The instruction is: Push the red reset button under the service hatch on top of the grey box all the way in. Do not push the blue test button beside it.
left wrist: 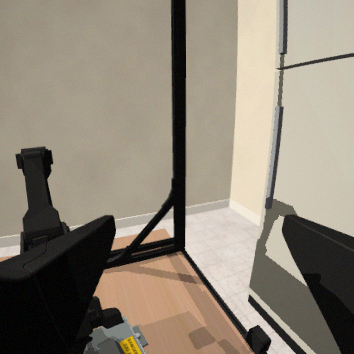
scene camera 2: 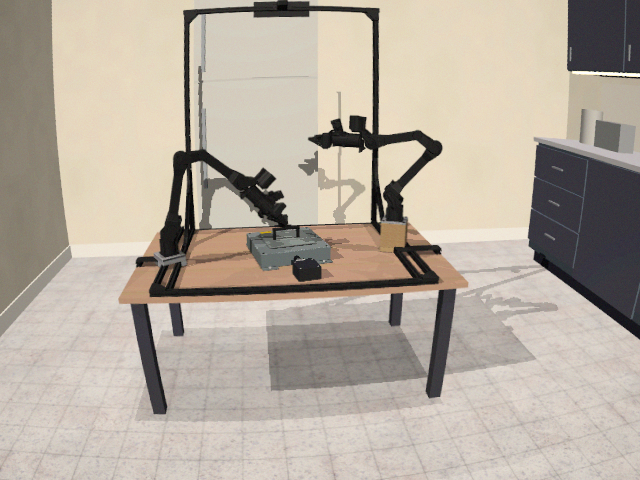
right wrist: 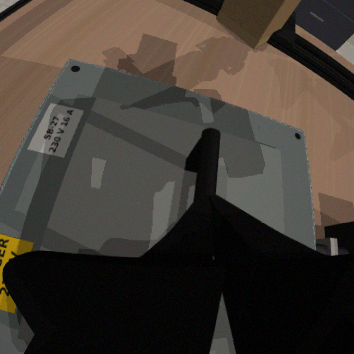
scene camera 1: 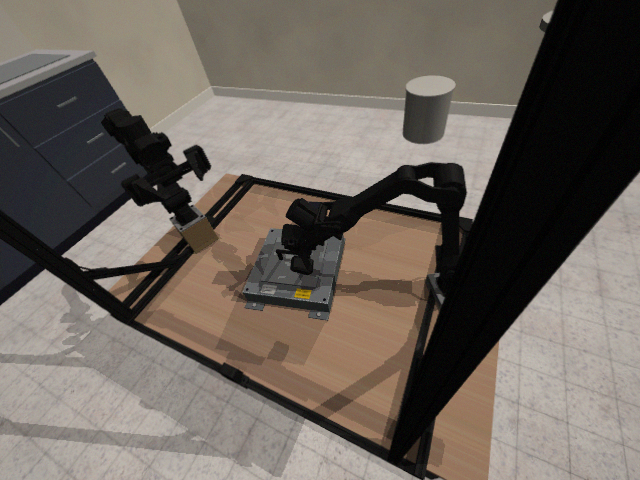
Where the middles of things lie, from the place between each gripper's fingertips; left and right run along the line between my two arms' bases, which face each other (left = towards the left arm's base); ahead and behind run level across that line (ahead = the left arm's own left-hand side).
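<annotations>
Grey box (scene camera 1: 318,300): 410 mm below my left hand, 180 mm ahead of it, 130 mm to the right of it.
Grey box from my right hand: 60 mm ahead, 10 mm to the right, 90 mm below.
</annotations>
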